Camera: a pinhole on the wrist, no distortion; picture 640 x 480 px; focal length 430.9 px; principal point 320.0 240.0 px. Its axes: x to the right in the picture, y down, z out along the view. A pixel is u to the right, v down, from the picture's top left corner.
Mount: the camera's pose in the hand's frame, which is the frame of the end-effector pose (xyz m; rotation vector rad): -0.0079 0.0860 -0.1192 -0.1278 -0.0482 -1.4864
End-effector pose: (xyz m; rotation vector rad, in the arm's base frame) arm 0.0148 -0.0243 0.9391 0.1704 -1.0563 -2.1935
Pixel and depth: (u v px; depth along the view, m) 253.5 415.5 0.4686
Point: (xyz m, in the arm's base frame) -0.1428 -0.0379 1.3543
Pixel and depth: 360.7 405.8 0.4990
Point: -0.2297 0.0316 1.3012
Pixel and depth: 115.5 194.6 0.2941
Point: 0.1153 -0.0099 1.2248
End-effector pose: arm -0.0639 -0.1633 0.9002 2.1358 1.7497 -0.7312
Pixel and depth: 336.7 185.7 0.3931
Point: -0.0160 -0.3621 0.6812
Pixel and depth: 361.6 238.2 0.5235
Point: -0.0506 -0.3798 0.5434
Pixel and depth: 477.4 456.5 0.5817
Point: -0.1469 -0.1257 0.3372
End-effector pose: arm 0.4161 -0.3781 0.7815 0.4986 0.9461 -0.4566
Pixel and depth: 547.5 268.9 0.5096
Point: 0.6523 -0.7268 0.8989
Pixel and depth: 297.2 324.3 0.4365
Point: 0.7570 -0.4402 0.8840
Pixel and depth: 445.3 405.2 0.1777
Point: 0.5257 -0.3753 0.7611
